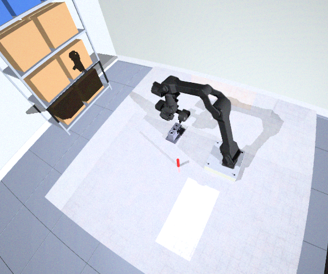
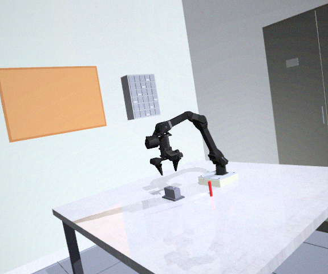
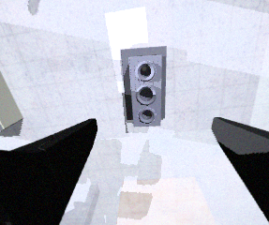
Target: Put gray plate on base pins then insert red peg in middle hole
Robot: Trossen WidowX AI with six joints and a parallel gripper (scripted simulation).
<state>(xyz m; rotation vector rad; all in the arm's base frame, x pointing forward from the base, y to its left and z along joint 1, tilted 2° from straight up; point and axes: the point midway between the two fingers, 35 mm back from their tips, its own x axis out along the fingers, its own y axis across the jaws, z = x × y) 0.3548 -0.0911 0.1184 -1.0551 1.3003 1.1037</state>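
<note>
The red peg lies 100 mm behind my gripper tip, 190 mm to the left of it and 100 mm below it. Also, from my gripper tip: base: 130 mm below; then gray plate: 100 mm below.
</note>
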